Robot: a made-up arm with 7 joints. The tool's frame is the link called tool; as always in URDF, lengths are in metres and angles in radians. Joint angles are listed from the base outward.
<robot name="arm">
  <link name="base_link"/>
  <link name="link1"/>
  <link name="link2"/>
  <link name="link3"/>
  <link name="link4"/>
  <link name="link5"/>
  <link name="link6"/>
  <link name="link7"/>
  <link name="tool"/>
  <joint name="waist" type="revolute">
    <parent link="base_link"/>
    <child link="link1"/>
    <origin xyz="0 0 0.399"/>
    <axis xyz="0 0 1"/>
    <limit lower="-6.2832" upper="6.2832"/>
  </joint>
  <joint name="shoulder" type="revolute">
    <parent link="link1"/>
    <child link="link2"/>
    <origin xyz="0 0 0"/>
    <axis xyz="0 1 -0.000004"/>
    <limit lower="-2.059" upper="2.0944"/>
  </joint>
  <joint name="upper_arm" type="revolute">
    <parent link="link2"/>
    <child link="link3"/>
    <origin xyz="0 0 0.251"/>
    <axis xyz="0 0 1"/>
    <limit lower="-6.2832" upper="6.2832"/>
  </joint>
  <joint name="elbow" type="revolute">
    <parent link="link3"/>
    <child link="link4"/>
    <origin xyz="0.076 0 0"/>
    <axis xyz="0 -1 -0.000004"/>
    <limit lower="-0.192" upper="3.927"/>
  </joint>
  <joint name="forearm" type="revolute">
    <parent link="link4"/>
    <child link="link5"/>
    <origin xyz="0.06 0 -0.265"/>
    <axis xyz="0 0.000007 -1"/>
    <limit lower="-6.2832" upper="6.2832"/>
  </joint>
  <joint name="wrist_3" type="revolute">
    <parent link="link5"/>
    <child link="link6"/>
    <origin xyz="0 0 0"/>
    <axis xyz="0 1 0.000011"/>
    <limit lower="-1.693" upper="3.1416"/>
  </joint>
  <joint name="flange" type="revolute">
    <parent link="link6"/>
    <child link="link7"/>
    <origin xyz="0.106 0 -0.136"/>
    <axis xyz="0 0.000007 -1"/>
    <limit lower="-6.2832" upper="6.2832"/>
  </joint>
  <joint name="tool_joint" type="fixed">
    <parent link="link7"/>
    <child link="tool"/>
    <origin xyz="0 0 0" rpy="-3.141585 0 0"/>
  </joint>
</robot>
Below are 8 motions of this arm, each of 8 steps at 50 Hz.
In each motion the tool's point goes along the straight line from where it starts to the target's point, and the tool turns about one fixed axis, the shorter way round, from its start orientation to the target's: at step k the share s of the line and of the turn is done. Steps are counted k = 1, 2, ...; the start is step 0. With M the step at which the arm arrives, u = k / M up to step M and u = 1 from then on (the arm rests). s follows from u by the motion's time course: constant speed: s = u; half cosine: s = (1 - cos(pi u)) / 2; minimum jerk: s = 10 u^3 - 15 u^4 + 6 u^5.
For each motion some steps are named. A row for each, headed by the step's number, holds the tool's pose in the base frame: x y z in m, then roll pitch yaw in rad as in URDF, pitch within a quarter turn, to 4 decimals.
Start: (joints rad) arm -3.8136 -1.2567 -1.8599 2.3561 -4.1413 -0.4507 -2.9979
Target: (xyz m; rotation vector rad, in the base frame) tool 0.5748 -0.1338 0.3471 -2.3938 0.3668 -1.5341
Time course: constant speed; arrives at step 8
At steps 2, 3, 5, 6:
2: 0.5812 -0.1102 0.3393 -2.5086 -1.0449 -0.5705
3: 0.5802 -0.1142 0.3406 -2.4905 -1.0382 -0.5965
5: 0.5780 -0.1220 0.3432 -2.4559 -1.0241 -0.6469
6: 0.5769 -0.1259 0.3445 -2.4394 -1.0167 -0.6713

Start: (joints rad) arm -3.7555 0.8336 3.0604 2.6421 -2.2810 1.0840 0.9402
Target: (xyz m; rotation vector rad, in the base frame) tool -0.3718 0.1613 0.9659 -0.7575 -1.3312 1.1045
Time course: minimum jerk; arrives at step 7
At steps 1, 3, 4, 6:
1: -0.3479 0.1611 0.9841 -1.3384 -0.4053 1.5863
3: -0.3563 0.1612 0.9777 -1.3690 -0.3938 1.6197
4: -0.3628 0.1612 0.9727 -1.3921 -0.3843 1.6449
6: -0.3712 0.1613 0.9663 -1.4217 -0.3711 1.6773

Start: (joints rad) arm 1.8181 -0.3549 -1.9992 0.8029 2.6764 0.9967 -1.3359
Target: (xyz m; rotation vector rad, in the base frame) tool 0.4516 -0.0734 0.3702 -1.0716 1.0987 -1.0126
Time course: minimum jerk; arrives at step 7
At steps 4, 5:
4: 0.4539 -0.0681 0.3708 -1.4413 0.2029 -1.3938
5: 0.4525 -0.0713 0.3704 -1.4465 0.1837 -1.3993

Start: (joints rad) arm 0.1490 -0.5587 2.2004 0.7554 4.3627 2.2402 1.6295
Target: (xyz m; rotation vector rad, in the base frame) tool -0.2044 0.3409 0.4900 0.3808 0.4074 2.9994
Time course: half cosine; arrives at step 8
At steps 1, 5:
1: -0.1895 0.3485 0.4808 0.3264 -0.2073 2.9830
5: -0.1996 0.3434 0.4870 0.2984 -0.2262 3.0049

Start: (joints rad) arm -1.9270 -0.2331 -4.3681 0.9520 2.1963 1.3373 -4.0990
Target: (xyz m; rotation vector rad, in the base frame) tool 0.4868 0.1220 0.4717 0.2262 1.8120 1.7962
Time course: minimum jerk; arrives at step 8
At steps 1, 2, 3, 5, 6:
1: 0.4813 0.1018 0.4596 1.4597 0.2157 2.5370
2: 0.4818 0.1036 0.4607 1.4633 0.2213 2.5421
3: 0.4828 0.1071 0.4628 1.4703 0.2323 2.5521
5: 0.4853 0.1164 0.4683 1.4893 0.2606 2.5791
6: 0.4862 0.1199 0.4704 1.4968 0.2712 2.5895

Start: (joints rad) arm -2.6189 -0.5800 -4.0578 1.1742 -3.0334 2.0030 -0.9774
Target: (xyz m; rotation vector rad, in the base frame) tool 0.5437 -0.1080 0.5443 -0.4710 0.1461 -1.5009
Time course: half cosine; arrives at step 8
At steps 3, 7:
3: 0.5341 -0.1123 0.5450 -0.4438 -0.1585 -1.4201
7: 0.5432 -0.1082 0.5443 -0.4074 -0.1926 -1.4847

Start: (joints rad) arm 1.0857 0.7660 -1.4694 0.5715 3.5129 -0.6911 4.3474
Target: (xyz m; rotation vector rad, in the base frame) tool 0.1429 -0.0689 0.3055 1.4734 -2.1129 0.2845
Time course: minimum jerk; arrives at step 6
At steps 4, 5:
4: 0.1426 -0.0661 0.3055 2.9766 -0.5611 -1.8779
5: 0.1428 -0.0684 0.3055 2.9833 -0.5706 -1.8775

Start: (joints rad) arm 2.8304 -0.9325 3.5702 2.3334 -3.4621 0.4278 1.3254
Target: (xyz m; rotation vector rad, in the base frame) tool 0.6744 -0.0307 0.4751 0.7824 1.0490 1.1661
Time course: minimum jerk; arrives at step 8
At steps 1, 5, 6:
1: 0.6724 -0.0646 0.4592 1.2519 0.2118 1.4887
5: 0.6738 -0.0402 0.4707 1.2226 0.2321 1.5077
6: 0.6742 -0.0343 0.4734 1.2156 0.2371 1.5122

